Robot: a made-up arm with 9 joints. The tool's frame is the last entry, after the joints.
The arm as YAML. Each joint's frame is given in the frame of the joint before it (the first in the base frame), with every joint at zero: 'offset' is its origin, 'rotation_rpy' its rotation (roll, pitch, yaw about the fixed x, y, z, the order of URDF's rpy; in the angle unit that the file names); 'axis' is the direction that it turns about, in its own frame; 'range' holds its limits. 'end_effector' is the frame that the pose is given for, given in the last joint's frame.
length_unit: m
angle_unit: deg
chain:
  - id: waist
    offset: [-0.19, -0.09, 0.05]
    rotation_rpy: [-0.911, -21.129, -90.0]
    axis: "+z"
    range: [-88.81, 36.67]
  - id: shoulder
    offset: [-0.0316, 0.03, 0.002]
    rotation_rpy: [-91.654, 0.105, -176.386]
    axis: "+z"
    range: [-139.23, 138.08]
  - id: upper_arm
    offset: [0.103, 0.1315, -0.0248]
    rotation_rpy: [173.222, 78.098, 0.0]
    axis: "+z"
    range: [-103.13, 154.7]
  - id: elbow
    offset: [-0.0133, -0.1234, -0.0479]
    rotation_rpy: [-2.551, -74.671, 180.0]
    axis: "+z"
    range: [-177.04, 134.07]
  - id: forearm
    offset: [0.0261, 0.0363, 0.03]
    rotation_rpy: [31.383, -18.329, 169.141]
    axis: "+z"
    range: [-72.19, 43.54]
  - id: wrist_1
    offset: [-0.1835, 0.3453, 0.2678]
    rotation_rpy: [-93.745, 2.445, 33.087]
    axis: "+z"
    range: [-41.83, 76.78]
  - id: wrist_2
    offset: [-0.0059, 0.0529, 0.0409]
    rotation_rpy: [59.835, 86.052, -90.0]
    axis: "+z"
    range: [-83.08, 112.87]
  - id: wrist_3
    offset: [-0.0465, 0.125, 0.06]
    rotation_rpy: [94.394, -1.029, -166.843]
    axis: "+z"
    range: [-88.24, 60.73]
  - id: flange
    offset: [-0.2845, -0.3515, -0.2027]
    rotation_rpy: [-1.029, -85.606, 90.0]
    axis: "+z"
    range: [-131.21, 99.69]
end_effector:
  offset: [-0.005, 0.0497, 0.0]
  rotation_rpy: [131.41, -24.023, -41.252]
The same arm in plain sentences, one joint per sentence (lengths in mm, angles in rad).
The arm has nine revolute joints in a row. What follows holds with every joint at zero, and every direction is one of the base frame's. The first joint lies 190 mm along -x and 90 mm along -y and 50 mm along +z from the base frame's origin and rotates about the direction (0.015899, 0.360387, 0.932667), from -1.55 to 0.64 rad. The second joint lies 30 mm along +x and 30 mm along +y and 10 mm along -z from the first joint and rotates about the direction (-0.997925, -0.063502, 0.0106), from -2.43 to 2.41 rad. The third joint lies 20 mm along +x and 50 mm along +y and 160 mm along -z from the second joint and rotates about the direction (0.264102, -0.848705, 0.458203), from -1.8 to 2.7 rad. The fourth joint lies 20 mm along -x and 20 mm along -y and 130 mm along -z from the third joint and rotates about +x, from -3.0899 to 2.34 rad. The fifth joint lies 30 mm along +x and 40 mm along -y and 20 mm along -z from the fourth joint and rotates about the direction (0.810389, -0.534393, -0.240197), from -1.26 to 0.7599 rad. The sixth joint lies 330 mm along +x and 140 mm along -y and 310 mm along +z from the fifth joint and rotates about the direction (0.187607, -0.034601, 0.981635), from -0.7301 to 1.3401 rad. The seventh joint lies 40 mm along -x and 20 mm along +y and 50 mm along +z from the sixth joint and rotates about -y, from -1.45 to 1.97 rad. The eighth joint lies 130 mm along +x and 60 mm along -y and 30 mm along +z from the seventh joint and rotates about the direction (0.991903, 0.0766, 0.1013), from -1.5401 to 1.0599 rad. The ninth joint lies 200 mm along -x and 340 mm along +y and 300 mm along -z from the eighth joint and rotates about +y, from -2.29 to 1.7399 rad. The tool frame, which is the frame that the pose is given for, lies 50 mm along -z from the ninth joint; its axes are the base frame's turned by roll 0.3111, pitch -0.7316 and yaw 0.5789 rad (as in URDF: about the fixed x, then y, then z).
